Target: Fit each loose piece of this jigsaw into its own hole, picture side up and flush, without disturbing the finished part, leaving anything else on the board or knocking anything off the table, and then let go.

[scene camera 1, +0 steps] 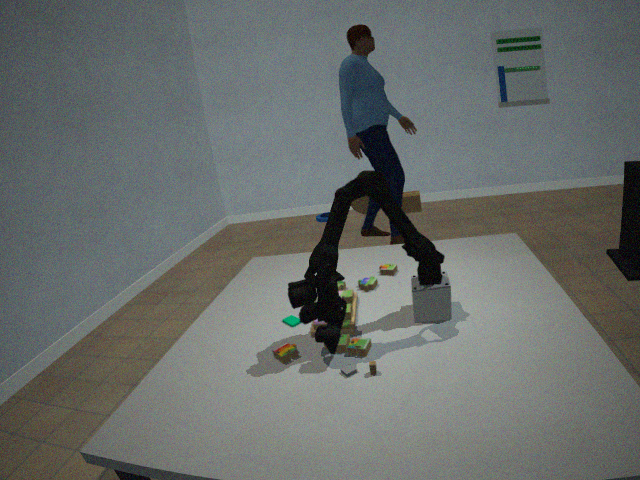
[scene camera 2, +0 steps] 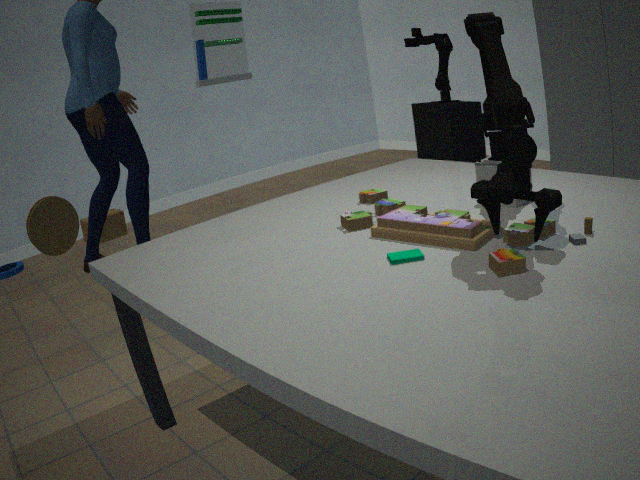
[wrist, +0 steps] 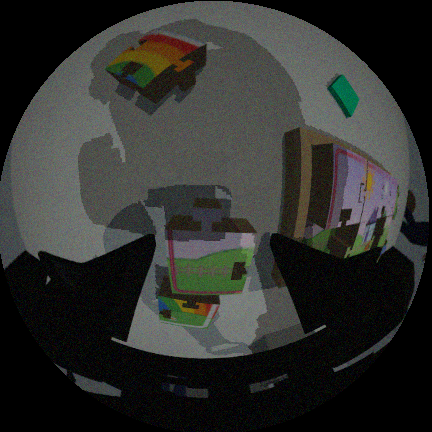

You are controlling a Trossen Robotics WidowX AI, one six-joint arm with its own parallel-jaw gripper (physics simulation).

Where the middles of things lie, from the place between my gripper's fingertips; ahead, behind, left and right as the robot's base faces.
Right now the jigsaw board (scene camera 2: 454,242) is 17 cm to the right of my hand and 6 cm ahead of it.
